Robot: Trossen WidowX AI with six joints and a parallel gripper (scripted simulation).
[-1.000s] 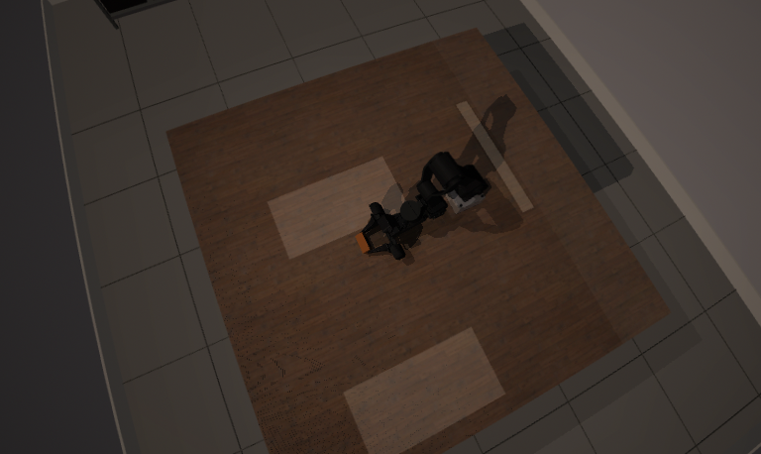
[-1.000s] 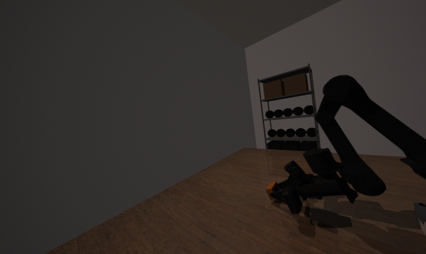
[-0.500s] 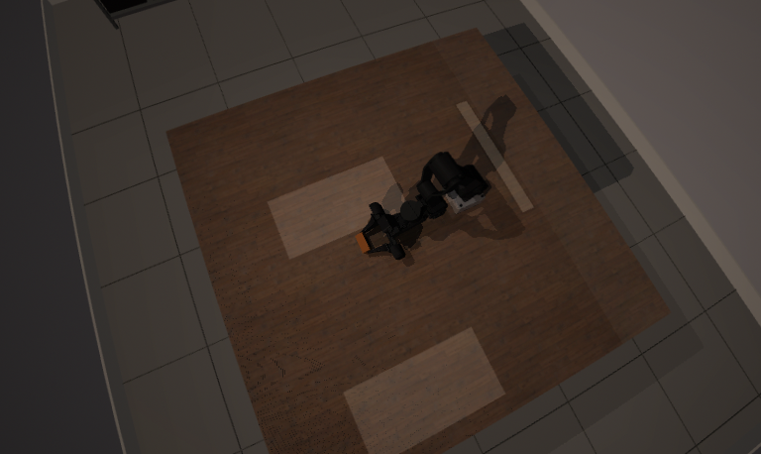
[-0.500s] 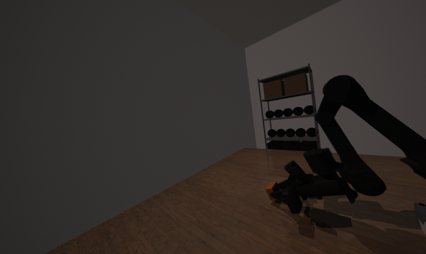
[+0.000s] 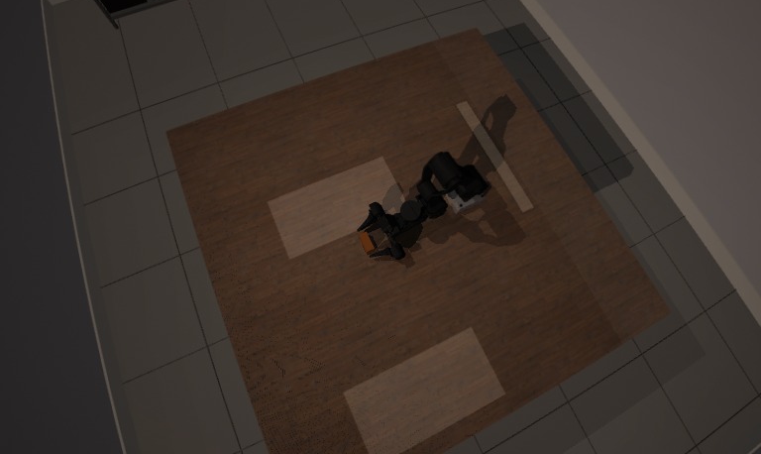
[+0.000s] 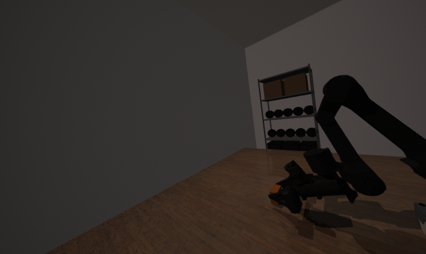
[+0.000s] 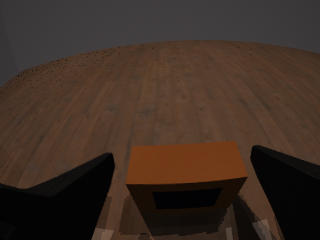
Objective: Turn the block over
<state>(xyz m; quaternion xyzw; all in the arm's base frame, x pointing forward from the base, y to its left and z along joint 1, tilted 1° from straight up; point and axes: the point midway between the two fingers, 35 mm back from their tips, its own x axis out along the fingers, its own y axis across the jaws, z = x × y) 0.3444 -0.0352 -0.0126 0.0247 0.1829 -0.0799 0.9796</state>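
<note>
The block lies 20 mm behind my gripper tip and 10 mm below it.
</note>
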